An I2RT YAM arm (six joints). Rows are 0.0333 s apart.
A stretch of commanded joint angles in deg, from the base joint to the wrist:
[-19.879, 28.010, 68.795, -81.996, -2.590, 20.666]
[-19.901, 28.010, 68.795, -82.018, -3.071, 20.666]
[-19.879, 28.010, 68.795, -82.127, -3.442, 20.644]
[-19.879, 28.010, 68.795, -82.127, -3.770, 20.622]
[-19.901, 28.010, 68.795, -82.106, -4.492, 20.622]
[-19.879, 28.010, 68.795, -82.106, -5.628, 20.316]
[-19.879, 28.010, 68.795, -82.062, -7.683, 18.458]
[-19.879, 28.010, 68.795, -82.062, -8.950, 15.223]
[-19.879, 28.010, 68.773, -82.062, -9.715, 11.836]
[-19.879, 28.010, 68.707, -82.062, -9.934, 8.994]
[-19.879, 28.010, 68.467, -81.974, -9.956, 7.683]
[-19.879, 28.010, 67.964, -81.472, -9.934, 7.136]
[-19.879, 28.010, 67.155, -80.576, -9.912, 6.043]
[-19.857, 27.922, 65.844, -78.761, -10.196, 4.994]
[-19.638, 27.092, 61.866, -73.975, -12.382, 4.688]
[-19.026, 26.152, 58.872, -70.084, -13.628, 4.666]
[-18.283, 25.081, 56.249, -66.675, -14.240, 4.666]
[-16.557, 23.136, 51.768, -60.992, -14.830, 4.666]
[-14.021, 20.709, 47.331, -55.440, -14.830, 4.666]
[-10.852, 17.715, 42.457, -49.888, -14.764, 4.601]
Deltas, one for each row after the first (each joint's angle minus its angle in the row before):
[-0.022, 0.000, 0.000, -0.022, -0.481, 0.000]
[0.022, 0.000, 0.000, -0.109, -0.371, -0.022]
[0.000, 0.000, 0.000, 0.000, -0.328, -0.022]
[-0.022, 0.000, 0.000, 0.021, -0.722, 0.000]
[0.022, 0.000, 0.000, 0.000, -1.136, -0.306]
[0.000, 0.000, 0.000, 0.044, -2.055, -1.858]
[0.000, 0.000, 0.000, 0.000, -1.267, -3.235]
[0.000, 0.000, -0.022, 0.000, -0.765, -3.387]
[0.000, 0.000, -0.066, 0.000, -0.219, -2.842]
[0.000, 0.000, -0.240, 0.088, -0.022, -1.311]
[0.000, 0.000, -0.503, 0.502, 0.022, -0.547]
[0.000, 0.000, -0.809, 0.896, 0.022, -1.093]
[0.022, -0.088, -1.311, 1.815, -0.284, -1.049]
[0.219, -0.830, -3.978, 4.786, -2.186, -0.306]
[0.612, -0.940, -2.994, 3.891, -1.246, -0.022]
[0.743, -1.071, -2.623, 3.409, -0.612, 0.000]
[1.726, -1.945, -4.481, 5.683, -0.590, 0.000]
[2.536, -2.427, -4.437, 5.552, 0.000, 0.000]
[3.169, -2.994, -4.874, 5.552, 0.066, -0.065]

